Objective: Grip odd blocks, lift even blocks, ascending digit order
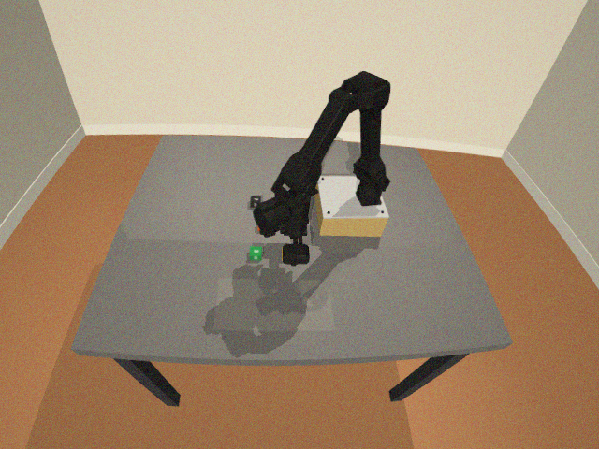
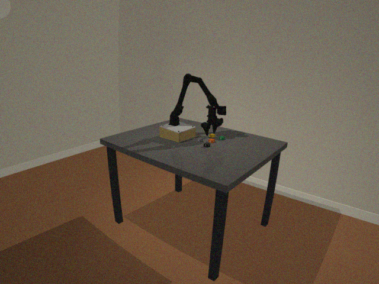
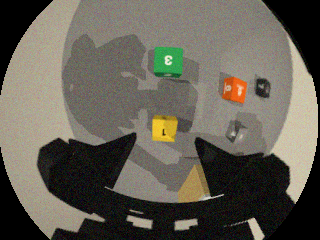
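My gripper tip is now 1 cm short of the yellow block and 1 cm above it. From my gripper tip the other things lie so: green block: 10 cm ahead, 1 cm to the right, 1 cm below; orange block: 11 cm to the right, 7 cm ahead, 1 cm below; grey block: 15 cm to the right, 1 cm below, 1 cm behind.
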